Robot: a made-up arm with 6 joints.
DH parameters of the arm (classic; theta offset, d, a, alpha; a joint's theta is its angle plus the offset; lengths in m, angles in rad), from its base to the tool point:
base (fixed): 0 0.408 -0.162 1.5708
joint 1: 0 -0.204 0.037 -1.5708
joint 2: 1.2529 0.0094 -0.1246 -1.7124
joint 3: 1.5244 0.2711 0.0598 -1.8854
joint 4: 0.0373 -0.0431 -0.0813 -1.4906
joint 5: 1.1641 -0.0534 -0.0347 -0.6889
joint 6: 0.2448 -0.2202 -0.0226 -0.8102
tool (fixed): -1.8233 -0.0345 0 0
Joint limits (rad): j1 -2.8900..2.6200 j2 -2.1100..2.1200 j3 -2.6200..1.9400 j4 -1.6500..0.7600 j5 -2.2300..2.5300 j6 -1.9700..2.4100
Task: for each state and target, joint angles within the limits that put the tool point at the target. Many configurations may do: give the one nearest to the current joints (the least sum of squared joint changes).
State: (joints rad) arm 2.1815 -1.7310 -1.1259 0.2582 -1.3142 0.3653
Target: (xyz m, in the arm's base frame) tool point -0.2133 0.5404 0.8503
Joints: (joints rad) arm 2.3103 -2.1100 -1.3975 0.7139 -1.3460 0.3454
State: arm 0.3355 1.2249 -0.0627 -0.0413 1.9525 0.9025
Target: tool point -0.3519 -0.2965 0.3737
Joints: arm 0.2201 1.4980 -0.2526 -0.0087 2.1663 0.9543
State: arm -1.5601 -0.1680 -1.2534 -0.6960 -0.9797 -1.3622
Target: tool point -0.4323 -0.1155 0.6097
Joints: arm -1.0952 0.2619 -1.4677 -0.7950 -0.9920 -1.3236
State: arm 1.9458 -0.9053 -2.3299 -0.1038 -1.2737 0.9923
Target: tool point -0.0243 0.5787 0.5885
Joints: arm 2.3711 -1.3034 -2.6200 -0.4869 -1.0521 0.9375
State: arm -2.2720 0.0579 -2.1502 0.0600 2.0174 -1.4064
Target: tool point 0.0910 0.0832 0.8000
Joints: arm -1.9297 0.6875 -1.8438 0.5118 1.4255 -1.3227
